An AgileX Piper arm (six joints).
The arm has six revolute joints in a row. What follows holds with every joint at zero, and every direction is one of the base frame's.
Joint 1 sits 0.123 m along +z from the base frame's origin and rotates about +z.
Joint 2 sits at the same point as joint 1 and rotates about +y.
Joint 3 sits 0.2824 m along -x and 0.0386 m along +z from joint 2 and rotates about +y.
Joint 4 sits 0.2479 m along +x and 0.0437 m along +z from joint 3 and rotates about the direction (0.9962, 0, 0.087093).
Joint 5 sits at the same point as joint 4 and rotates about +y.
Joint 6 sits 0.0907 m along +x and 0.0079 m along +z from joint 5 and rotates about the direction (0.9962, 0, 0.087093).
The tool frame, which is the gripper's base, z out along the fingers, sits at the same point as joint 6; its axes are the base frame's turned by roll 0, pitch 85.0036 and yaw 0 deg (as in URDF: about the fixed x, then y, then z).
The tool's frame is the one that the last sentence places.
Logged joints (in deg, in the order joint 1, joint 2, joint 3, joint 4, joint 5, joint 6), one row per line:
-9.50, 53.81, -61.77, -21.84, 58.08, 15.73
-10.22, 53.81, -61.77, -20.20, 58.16, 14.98
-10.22, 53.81, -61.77, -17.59, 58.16, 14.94
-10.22, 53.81, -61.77, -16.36, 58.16, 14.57
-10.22, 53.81, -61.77, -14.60, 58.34, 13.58
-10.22, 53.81, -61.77, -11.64, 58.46, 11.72
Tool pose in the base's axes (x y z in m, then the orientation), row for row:
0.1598, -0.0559, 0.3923, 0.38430, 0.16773, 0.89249, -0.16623
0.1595, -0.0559, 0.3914, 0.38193, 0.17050, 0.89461, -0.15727
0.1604, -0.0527, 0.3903, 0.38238, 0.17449, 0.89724, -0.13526
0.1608, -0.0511, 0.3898, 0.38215, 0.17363, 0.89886, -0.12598
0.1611, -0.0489, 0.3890, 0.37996, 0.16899, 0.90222, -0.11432
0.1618, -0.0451, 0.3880, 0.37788, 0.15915, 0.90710, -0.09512
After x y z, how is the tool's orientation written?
As a quaternion, w x y z.
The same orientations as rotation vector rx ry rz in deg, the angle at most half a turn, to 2 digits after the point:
24.49, 130.31, -24.27
24.92, 130.77, -22.99
25.50, 131.13, -19.77
25.38, 131.38, -18.41
24.73, 132.00, -16.73
23.31, 132.85, -13.93

